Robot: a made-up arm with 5 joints. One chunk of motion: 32 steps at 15 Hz.
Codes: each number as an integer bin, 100 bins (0 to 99) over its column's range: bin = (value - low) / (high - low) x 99, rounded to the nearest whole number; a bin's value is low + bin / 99 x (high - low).
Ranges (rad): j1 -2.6..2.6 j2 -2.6..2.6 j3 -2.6..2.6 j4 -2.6..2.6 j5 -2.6..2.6
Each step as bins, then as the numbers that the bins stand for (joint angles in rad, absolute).
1 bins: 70 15 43 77 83
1 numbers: 1.0768 -1.8121 -0.3414 1.4444 1.7596
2 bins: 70 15 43 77 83
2 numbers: 1.0768 -1.8121 -0.3414 1.4444 1.7596
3 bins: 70 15 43 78 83
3 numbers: 1.0768 -1.8121 -0.3414 1.4970 1.7596
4 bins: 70 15 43 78 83
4 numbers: 1.0768 -1.8121 -0.3414 1.4970 1.7596
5 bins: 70 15 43 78 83
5 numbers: 1.0768 -1.8121 -0.3414 1.4970 1.7596
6 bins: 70 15 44 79 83
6 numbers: 1.0768 -1.8121 -0.2889 1.5495 1.7596
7 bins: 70 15 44 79 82
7 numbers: 1.0768 -1.8121 -0.2889 1.5495 1.7071
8 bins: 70 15 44 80 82
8 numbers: 1.0768 -1.8121 -0.2889 1.6020 1.7071
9 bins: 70 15 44 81 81
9 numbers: 1.0768 -1.8121 -0.2889 1.6545 1.6545
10 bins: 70 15 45 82 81
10 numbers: 1.0768 -1.8121 -0.2364 1.7071 1.6545
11 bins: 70 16 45 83 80
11 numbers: 1.0768 -1.7596 -0.2364 1.7596 1.6020
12 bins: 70 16 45 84 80
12 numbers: 1.0768 -1.7596 -0.2364 1.8121 1.6020
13 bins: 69 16 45 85 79
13 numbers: 1.0242 -1.7596 -0.2364 1.8646 1.5495
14 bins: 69 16 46 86 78
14 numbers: 1.0242 -1.7596 -0.1838 1.9172 1.4970
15 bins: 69 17 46 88 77
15 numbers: 1.0242 -1.7071 -0.1838 2.0222 1.4444
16 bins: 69 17 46 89 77
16 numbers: 1.0242 -1.7071 -0.1838 2.0747 1.4444
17 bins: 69 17 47 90 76
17 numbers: 1.0242 -1.7071 -0.1313 2.1273 1.3919
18 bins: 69 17 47 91 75
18 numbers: 1.0242 -1.7071 -0.1313 2.1798 1.3394
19 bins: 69 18 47 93 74
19 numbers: 1.0242 -1.6545 -0.1313 2.2848 1.2869
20 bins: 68 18 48 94 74
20 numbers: 0.9717 -1.6545 -0.0788 2.3374 1.2869
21 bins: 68 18 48 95 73
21 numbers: 0.9717 -1.6545 -0.0788 2.3899 1.2343
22 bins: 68 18 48 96 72
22 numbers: 0.9717 -1.6545 -0.0788 2.4424 1.1818
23 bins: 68 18 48 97 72
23 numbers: 0.9717 -1.6545 -0.0788 2.4949 1.1818
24 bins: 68 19 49 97 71
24 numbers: 0.9717 -1.6020 -0.0263 2.4949 1.1293
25 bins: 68 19 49 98 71
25 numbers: 0.9717 -1.6020 -0.0263 2.5475 1.1293
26 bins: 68 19 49 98 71
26 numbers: 0.9717 -1.6020 -0.0263 2.5475 1.1293
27 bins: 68 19 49 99 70
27 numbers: 0.9717 -1.6020 -0.0263 2.6000 1.0768
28 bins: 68 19 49 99 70
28 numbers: 0.9717 -1.6020 -0.0263 2.6000 1.0768
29 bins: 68 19 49 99 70
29 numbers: 0.9717 -1.6020 -0.0263 2.6000 1.0768
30 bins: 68 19 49 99 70
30 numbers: 0.9717 -1.6020 -0.0263 2.6000 1.0768
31 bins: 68 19 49 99 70
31 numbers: 0.9717 -1.6020 -0.0263 2.6000 1.0768
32 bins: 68 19 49 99 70
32 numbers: 0.9717 -1.6020 -0.0263 2.6000 1.0768
